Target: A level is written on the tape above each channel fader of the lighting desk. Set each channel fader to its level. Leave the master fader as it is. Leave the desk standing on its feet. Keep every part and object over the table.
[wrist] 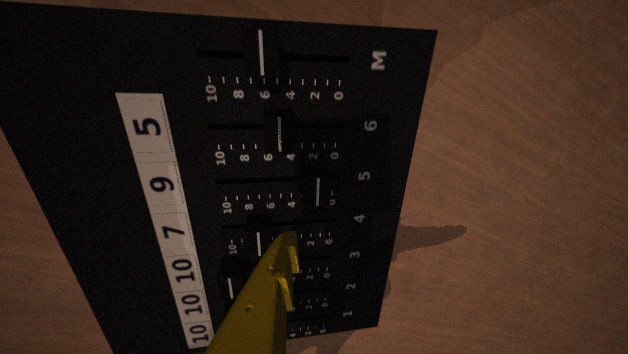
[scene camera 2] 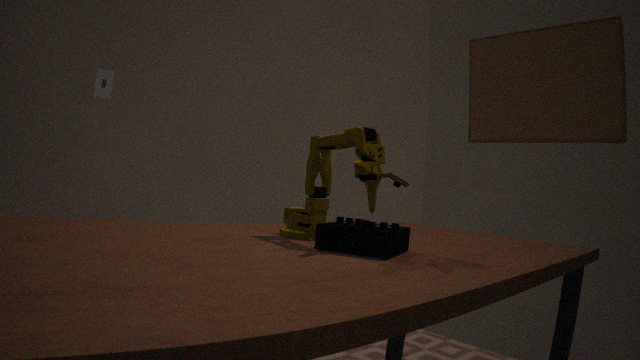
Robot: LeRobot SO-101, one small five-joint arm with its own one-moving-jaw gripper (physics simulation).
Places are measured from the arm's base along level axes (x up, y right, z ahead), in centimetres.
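Pixels of known places: hand at its tool point: (wrist: 297,245) (scene camera 2: 371,210); arm's base at its link origin: (scene camera 2: 306,238).
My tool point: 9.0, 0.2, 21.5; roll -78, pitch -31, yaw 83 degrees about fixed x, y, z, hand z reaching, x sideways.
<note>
Ahead of a thing's pixels: the offset from my tool point to its top centre, as dx, dy, dz. Level surfaces: height alone.
The black lighting desk {-2.1, -1.0, -2.4} (scene camera 2: 357,241) (wrist: 65,100) stands flat on the table. In the wrist view its tape {-3.5, -3.4, -4.4} (wrist: 172,207) reads 5, 9, 7, 10, 10, 10 for channels 6 down to 1. The master fader {-2.1, -2.8, +4.4} (wrist: 261,52) shows near 6. The channel 6 fader {-2.1, -1.5, +2.4} (wrist: 279,134) shows near 5, the channel 5 fader {-2.1, +0.7, +1.0} (wrist: 317,191) between 1 and 2, the channel 4 fader {-2.1, -0.6, -2.0} (wrist: 258,244) near 7, and the channel 3 fader {-2.1, -0.9, -4.5} (wrist: 230,288) near 10. The faders of channels 2 and 1 are hidden behind the jaw. My gripper (scene camera 2: 390,198) (wrist: 291,234) is fully open and empty, its fixed jaw above the desk.
The wooden table {dx -9.0} (scene camera 2: 165,280) extends around the desk, with its near edge curving toward the right. The yellow arm base (scene camera 2: 298,232) stands behind and left of the desk in the scene view. Jaw shadows fall on the table beside the desk.
</note>
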